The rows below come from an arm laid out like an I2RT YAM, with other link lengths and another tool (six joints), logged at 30 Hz.
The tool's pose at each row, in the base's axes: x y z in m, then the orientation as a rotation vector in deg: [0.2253, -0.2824, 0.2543, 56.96, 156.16, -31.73]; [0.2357, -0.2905, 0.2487, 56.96, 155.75, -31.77]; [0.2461, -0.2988, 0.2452, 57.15, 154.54, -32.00]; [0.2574, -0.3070, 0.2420, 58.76, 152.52, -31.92]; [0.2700, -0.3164, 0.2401, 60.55, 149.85, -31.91]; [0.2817, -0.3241, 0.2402, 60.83, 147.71, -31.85]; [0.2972, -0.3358, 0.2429, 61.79, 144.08, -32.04]
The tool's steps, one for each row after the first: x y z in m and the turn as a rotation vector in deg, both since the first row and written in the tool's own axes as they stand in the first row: [-0.0109, 0.0026, 0.0089, -0.04, -0.36, 0.16]; [-0.0226, 0.0045, 0.0159, -0.05, -1.33, 0.71]; [-0.0349, 0.0070, 0.0227, -0.15, -2.37, 2.42]; [-0.0494, 0.0091, 0.0289, -0.25, -3.86, 4.51]; [-0.0628, 0.0112, 0.0325, -0.57, -5.54, 5.55]; [-0.0821, 0.0123, 0.0355, -0.78, -8.18, 7.59]
